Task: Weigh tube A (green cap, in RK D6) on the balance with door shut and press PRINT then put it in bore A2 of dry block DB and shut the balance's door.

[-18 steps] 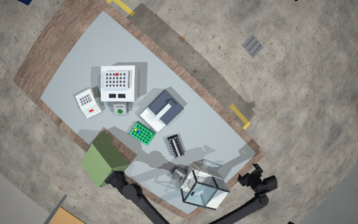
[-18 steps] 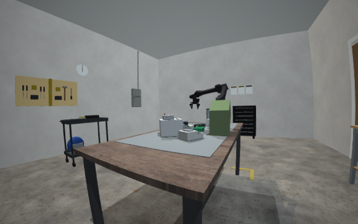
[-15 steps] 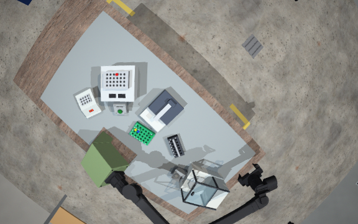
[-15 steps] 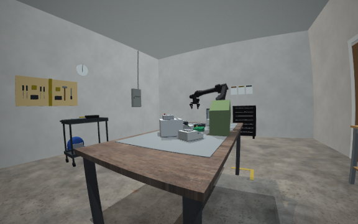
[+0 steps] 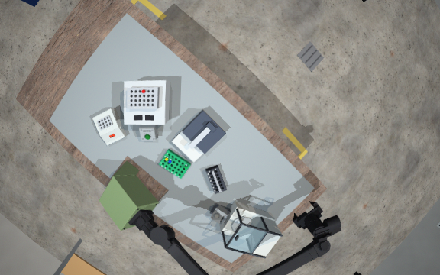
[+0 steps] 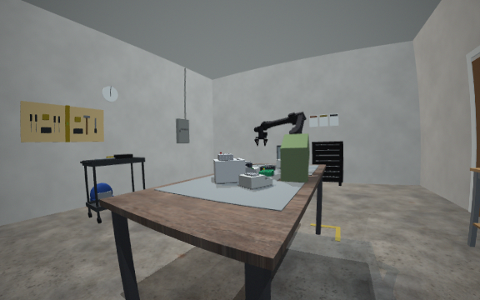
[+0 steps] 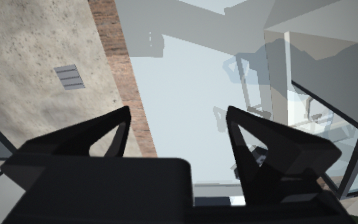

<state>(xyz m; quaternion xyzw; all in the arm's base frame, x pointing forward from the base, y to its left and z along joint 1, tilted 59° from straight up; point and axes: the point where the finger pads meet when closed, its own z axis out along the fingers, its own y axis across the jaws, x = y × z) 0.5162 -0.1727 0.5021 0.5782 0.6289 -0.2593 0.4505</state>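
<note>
Now: the sliding door 30 cm behind my hand, 10 cm to the left of it and 1 cm below it. Round my hand: magnet block MG 22 cm behind, 34 cm to the left, 20 cm below; white print key 35 cm behind, 21 cm to the left, 15 cm below; balance pan 29 cm behind, 7 cm to the left, 14 cm below.
</note>
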